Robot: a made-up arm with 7 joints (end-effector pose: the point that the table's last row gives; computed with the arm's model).
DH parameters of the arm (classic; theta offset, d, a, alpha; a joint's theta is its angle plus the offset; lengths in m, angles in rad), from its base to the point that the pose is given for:
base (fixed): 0 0 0 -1.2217
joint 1: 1.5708 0 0 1.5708
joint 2: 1.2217 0 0 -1.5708
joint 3: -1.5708 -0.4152 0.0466 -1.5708
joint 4: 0 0 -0.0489 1.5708
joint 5: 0 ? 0 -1.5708
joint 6: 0 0 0 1.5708
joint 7: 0 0 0 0
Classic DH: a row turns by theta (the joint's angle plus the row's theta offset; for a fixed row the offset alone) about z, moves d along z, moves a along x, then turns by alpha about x.
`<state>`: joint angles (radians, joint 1 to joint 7).
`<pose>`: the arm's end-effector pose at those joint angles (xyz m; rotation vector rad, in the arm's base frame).
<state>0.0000 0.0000 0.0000 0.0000 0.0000 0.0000 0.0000</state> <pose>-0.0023 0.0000 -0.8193 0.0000 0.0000 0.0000</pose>
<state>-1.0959 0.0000 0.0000 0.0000 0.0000 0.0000 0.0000</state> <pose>0.6836 -0.1422 -0.4286 0.0000 -1.0298 -0.3749</pose>
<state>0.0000 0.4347 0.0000 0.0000 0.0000 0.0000 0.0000</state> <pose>-0.0023 0.3450 -0.7431 0.4347 0.0000 0.0000</pose>
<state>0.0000 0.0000 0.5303 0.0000 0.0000 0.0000 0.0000</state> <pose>-0.0020 -0.0012 -0.8193 0.0000 0.0000 0.5303</pose>
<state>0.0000 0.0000 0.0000 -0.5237 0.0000 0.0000 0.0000</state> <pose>0.2063 0.0000 -0.7896 0.0000 -0.5237 0.0000</pose>
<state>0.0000 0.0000 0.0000 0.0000 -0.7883 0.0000 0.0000</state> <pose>-0.0023 0.0000 -0.8193 0.0000 0.0000 -0.7883</pose>
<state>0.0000 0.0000 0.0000 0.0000 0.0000 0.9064 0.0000</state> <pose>-0.0023 0.0000 -0.8193 0.0000 0.9064 0.0000</pose>
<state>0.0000 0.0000 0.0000 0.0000 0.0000 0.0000 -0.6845</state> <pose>-0.0023 0.0000 -0.8193 0.0000 0.0000 -0.6845</pose>
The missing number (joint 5, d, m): -0.4041
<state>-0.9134 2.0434 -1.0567 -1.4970 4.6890 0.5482 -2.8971</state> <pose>0.3909 0.5139 0.1607 0.2195 -1.9901 -0.1881</pose>
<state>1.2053 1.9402 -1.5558 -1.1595 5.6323 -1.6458 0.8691</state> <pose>-0.3572 0.6405 0.0809 -1.4453 0.9908 0.1515</pose>
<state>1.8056 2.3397 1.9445 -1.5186 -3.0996 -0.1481 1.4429</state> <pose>0.6004 0.2483 0.1163 -2.0519 -0.0795 1.8738</pose>
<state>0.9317 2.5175 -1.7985 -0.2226 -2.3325 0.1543 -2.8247</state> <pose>0.3016 0.5973 0.4823 1.6906 1.5001 -1.1615</pose>
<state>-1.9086 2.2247 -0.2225 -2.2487 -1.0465 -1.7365 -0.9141</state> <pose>-0.1055 0.0776 0.4201 -0.7589 -1.0992 1.1563</pose>
